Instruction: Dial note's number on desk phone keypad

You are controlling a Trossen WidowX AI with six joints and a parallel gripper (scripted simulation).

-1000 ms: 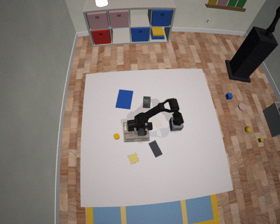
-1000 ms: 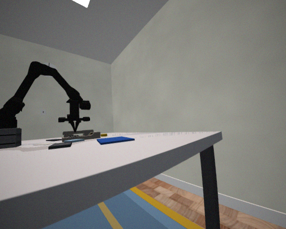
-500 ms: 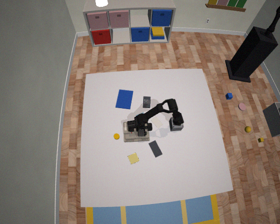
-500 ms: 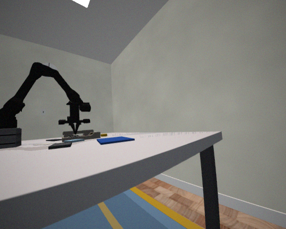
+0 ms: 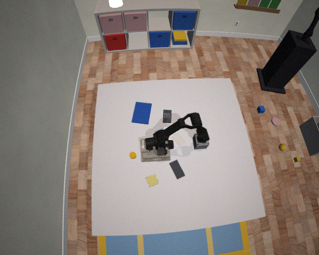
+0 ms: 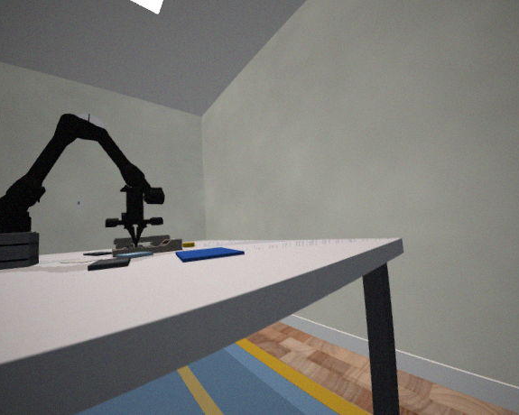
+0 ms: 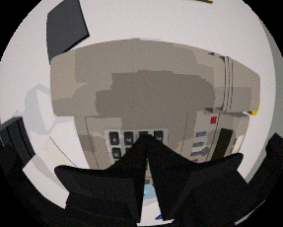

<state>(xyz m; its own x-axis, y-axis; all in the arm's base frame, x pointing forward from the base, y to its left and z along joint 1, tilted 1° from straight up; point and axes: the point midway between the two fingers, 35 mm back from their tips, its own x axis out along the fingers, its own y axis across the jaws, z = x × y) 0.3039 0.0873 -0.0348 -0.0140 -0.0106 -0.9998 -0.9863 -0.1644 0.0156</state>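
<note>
Right now the beige desk phone is 4 cm ahead of my hand, 1 cm to the left of it and 4 cm below it. Also, from my hand: dark grey card (14 cm behind, 14 cm to the left, 6 cm below); handset (2 cm ahead, 6 cm to the left, 2 cm below); cream note (14 cm behind, 10 cm to the right, 6 cm below).
</note>
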